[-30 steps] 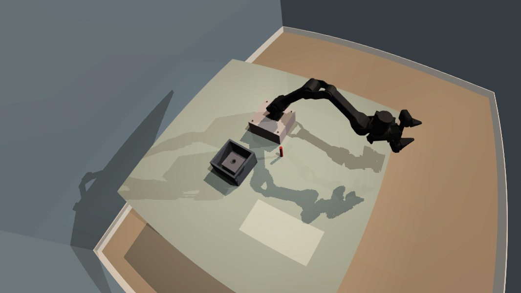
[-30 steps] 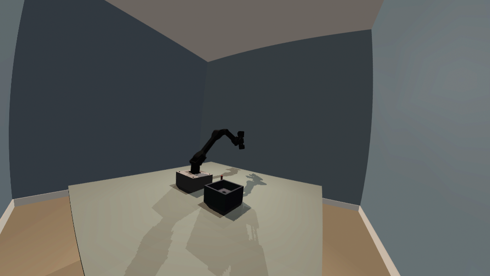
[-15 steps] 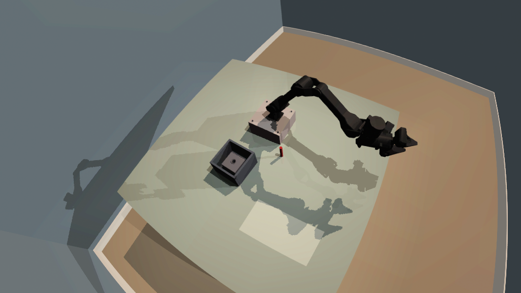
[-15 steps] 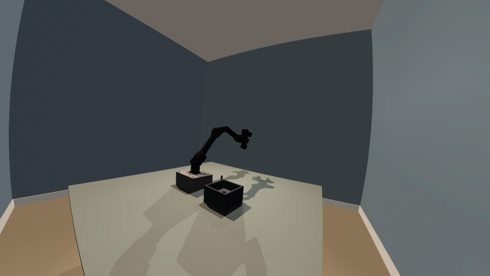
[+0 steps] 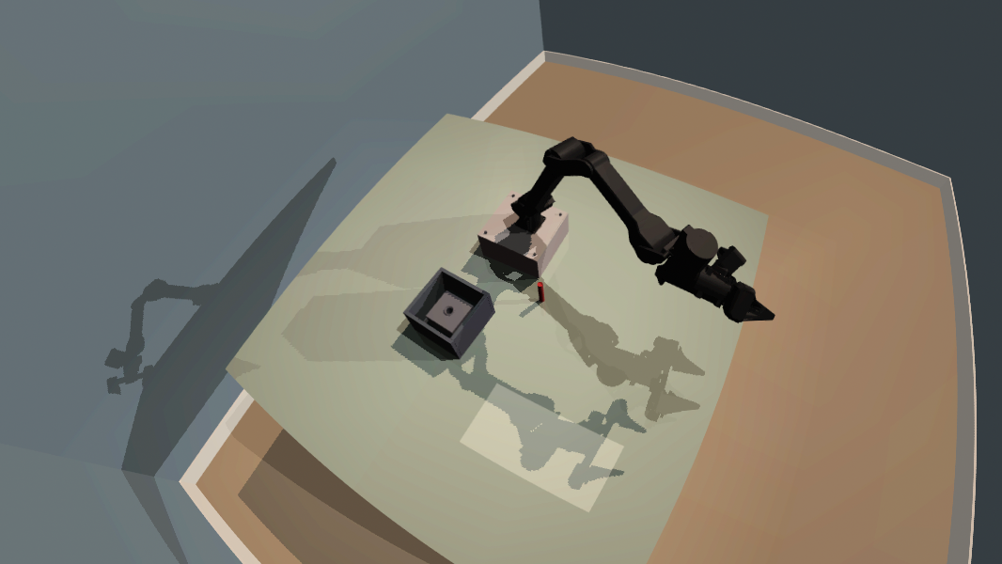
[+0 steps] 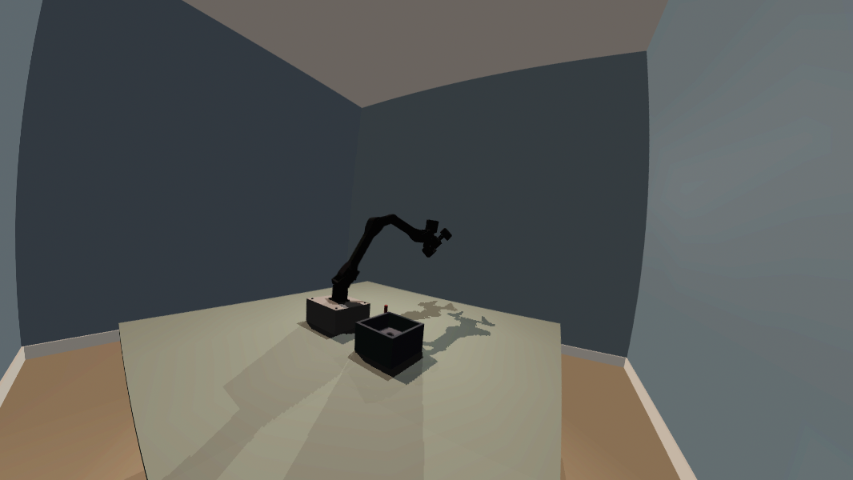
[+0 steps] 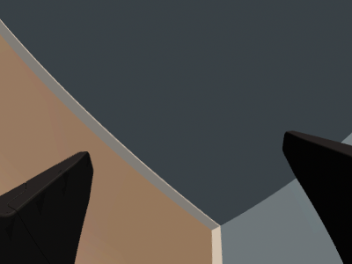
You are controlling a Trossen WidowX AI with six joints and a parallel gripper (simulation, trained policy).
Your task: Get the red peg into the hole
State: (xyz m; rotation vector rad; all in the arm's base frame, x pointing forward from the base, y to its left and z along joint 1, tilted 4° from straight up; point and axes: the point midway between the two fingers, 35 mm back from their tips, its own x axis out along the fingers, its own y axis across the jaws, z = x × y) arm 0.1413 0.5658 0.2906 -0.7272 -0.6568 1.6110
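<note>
My gripper tip is 2 cm short of the red peg, 50 cm to the left of it and 29 cm above it. From my gripper tip the other things lie so: grey plate: 19 cm ahead, 67 cm to the right, 29 cm below; then dark box: 19 cm ahead, 67 cm to the right, 31 cm below.
</note>
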